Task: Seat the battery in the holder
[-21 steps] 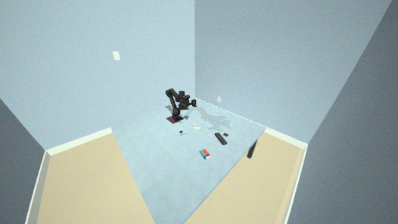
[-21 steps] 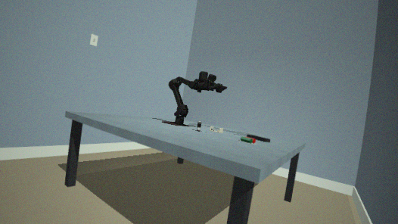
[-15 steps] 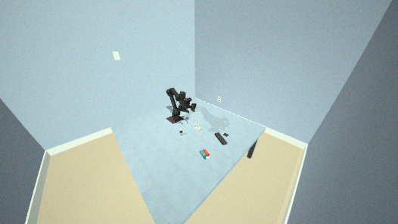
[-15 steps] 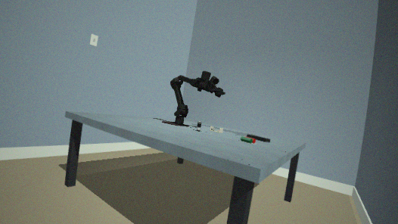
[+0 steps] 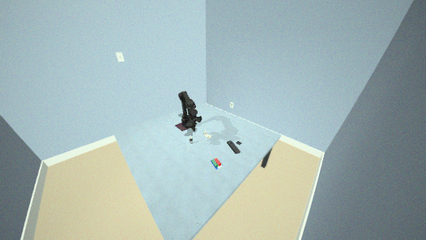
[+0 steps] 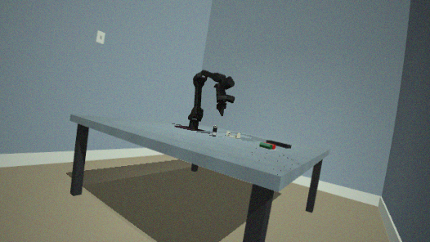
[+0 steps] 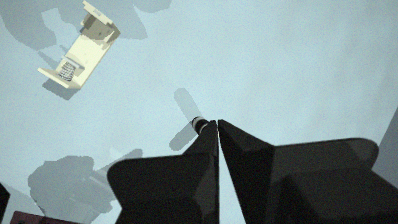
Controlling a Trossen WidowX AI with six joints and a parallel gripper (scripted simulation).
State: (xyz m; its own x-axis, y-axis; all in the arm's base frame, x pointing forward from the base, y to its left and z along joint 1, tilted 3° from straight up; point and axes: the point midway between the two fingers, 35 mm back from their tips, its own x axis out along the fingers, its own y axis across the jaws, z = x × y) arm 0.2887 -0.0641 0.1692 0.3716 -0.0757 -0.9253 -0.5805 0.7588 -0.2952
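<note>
Right now the battery is 10 cm below my gripper tip, 3 cm to the right of it and 2 cm behind it. The rest, counted from my gripper tip: small black piece (33 cm to the left, 27 cm ahead, 13 cm below); then black bar (28 cm ahead, 24 cm to the left, 11 cm below).
</note>
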